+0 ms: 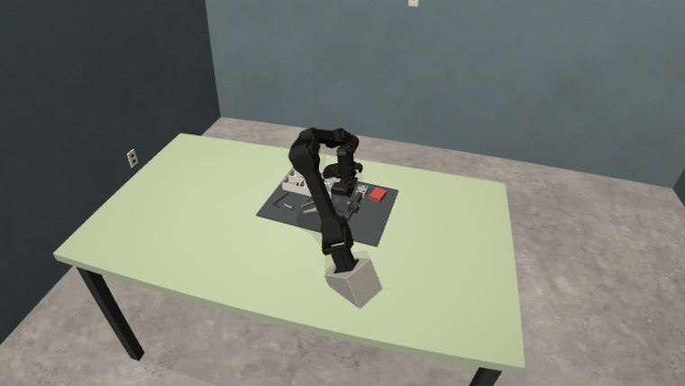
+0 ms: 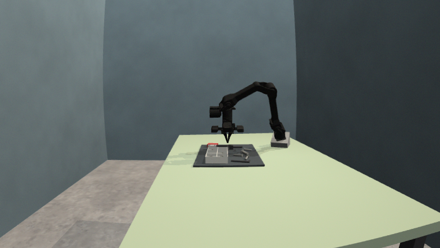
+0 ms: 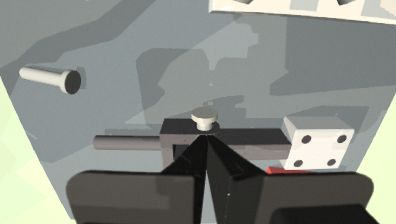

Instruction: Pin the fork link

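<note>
Now: hand 20 mm short of the eye plate, 30 mm to the left of it and 70 mm above it. The rest, counted from my hand: red block: 100 mm ahead, 90 mm to the right, 70 mm below; then white parts box: 40 mm ahead, 180 mm to the left, 70 mm below; then mat: 10 mm behind, 70 mm to the left, 80 mm below.
</note>
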